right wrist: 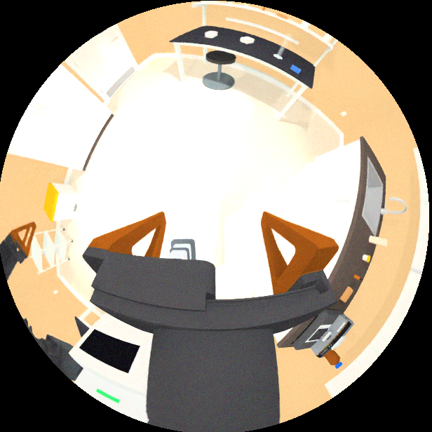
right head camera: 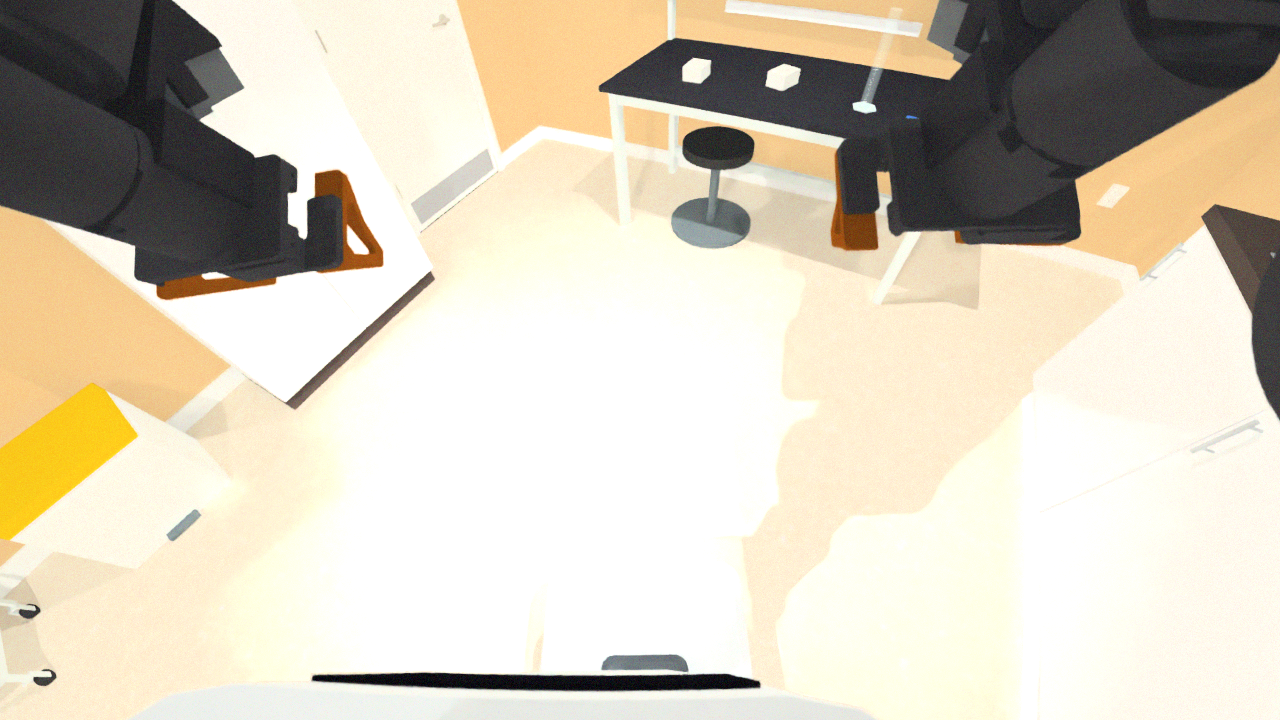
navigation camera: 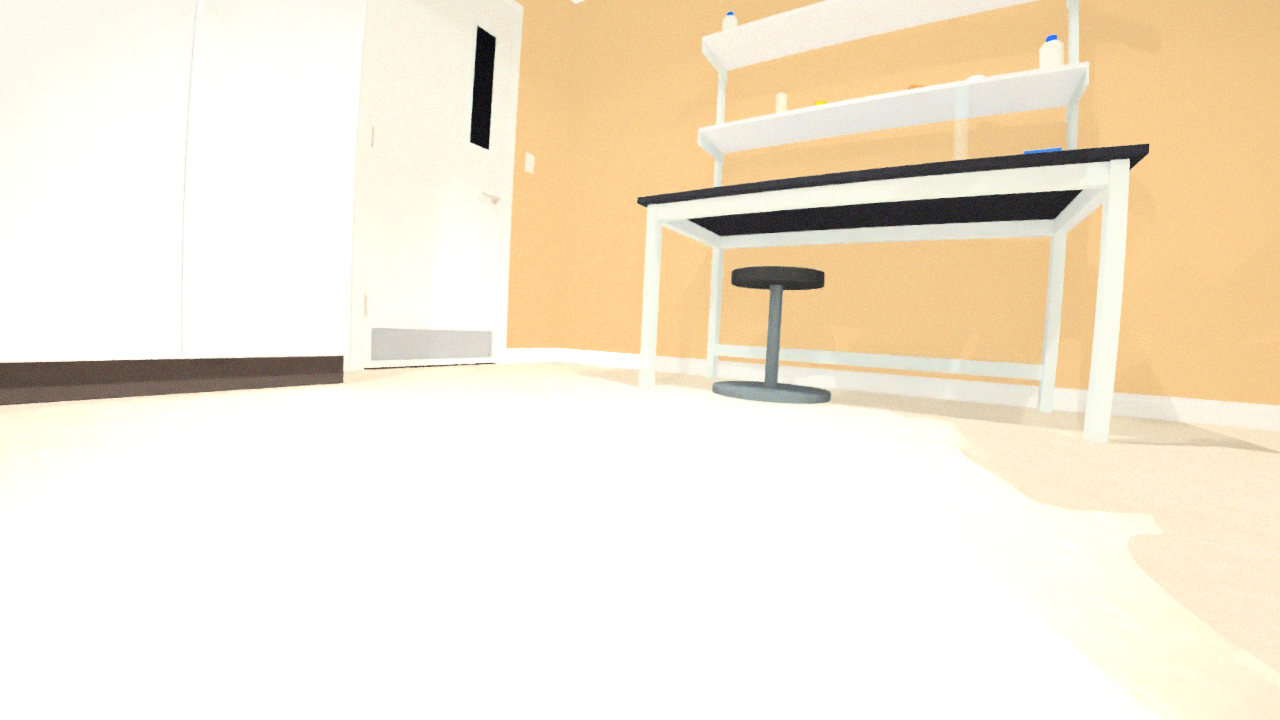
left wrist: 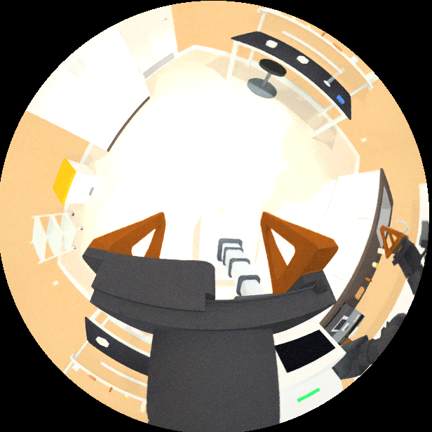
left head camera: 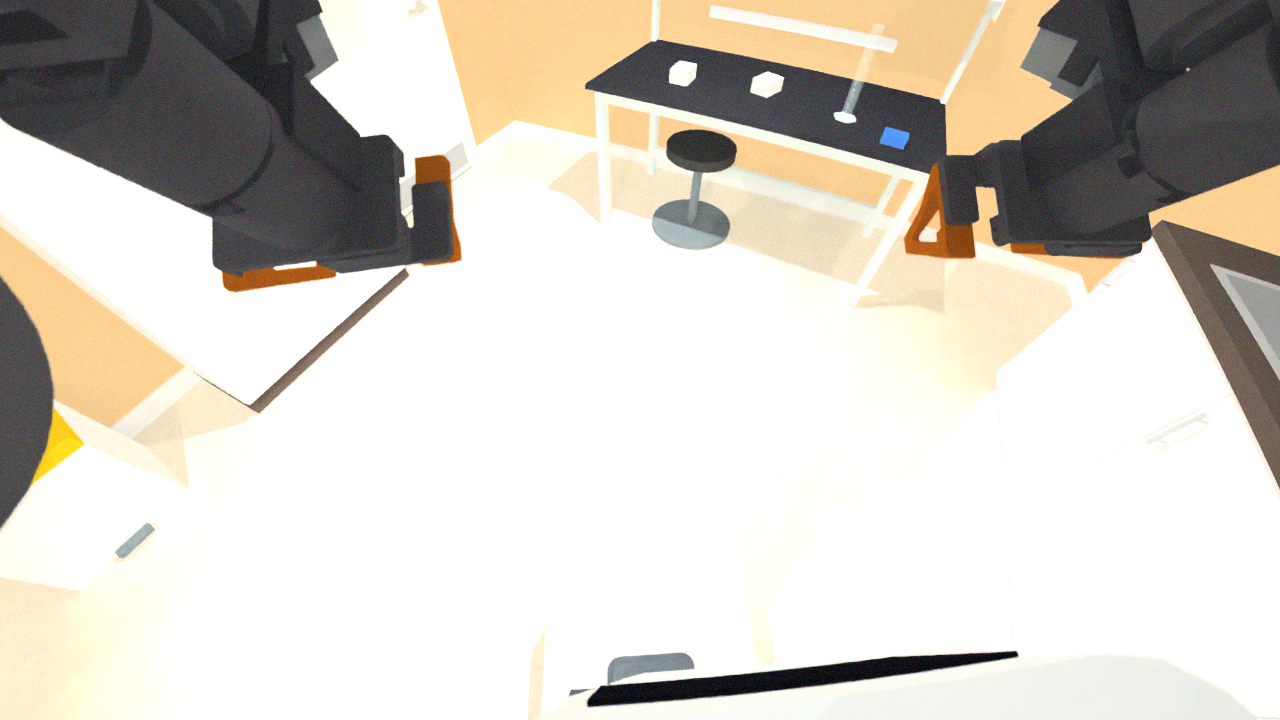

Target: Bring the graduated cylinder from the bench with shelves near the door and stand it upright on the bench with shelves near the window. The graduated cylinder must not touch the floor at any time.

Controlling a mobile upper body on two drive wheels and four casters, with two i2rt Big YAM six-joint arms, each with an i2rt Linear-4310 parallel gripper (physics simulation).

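Places are measured from the left arm's base along level axes (x back, y right, z up), in metres.
Pixels of known places: left gripper, fingertip midpoint: [right head camera: 327,267] [left head camera: 396,260]; right gripper, fingertip midpoint: [right head camera: 895,236] [left head camera: 959,245].
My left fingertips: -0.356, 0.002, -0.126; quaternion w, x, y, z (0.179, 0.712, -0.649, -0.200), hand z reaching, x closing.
Behind a point stands the place of what it marks, as x, y, z.
The graduated cylinder [left head camera: 854,92] @[-1.843, 1.146, -0.538] [right head camera: 871,82] @[-1.847, 1.144, -0.546] [left wrist: 333,76] [right wrist: 280,52] [navigation camera: 961,120] @[-1.844, 1.146, -0.439] stands upright, clear with a whitish base, on the black-topped bench near the door [left head camera: 716,96] @[-2.047, 0.640, -0.648] [right head camera: 741,94] @[-2.019, 0.685, -0.648] [left wrist: 318,77] [right wrist: 265,49] [navigation camera: 877,189] @[-1.793, 0.852, -0.702]. The bench with shelves near the window [left wrist: 125,350] shows partly at the lower left of the left wrist view. My left gripper [left head camera: 358,271] [right head camera: 281,275] [left wrist: 212,217] is open and empty. My right gripper [left head camera: 1006,257] [right head camera: 930,246] [right wrist: 213,216] is open and empty. Both are well apart from the cylinder.
Two white boxes [left head camera: 682,72] @[-2.169, 0.501, -0.595] [left head camera: 767,84] @[-2.054, 0.857, -0.596] and a blue item [left head camera: 894,137] @[-1.630, 1.256, -0.615] [right wrist: 296,69] lie on the door bench. A stool [left head camera: 700,150] @[-2.117, 0.618, -0.927] [navigation camera: 776,277] @[-1.999, 0.594, -0.967] stands at its front. A white cabinet [right head camera: 340,313] @[-1.324, -1.087, -1.161] is at left, a sink counter [right wrist: 360,200] at right, and a yellow-topped box [right head camera: 67,456] @[-0.562, -1.595, -0.960] at lower left.
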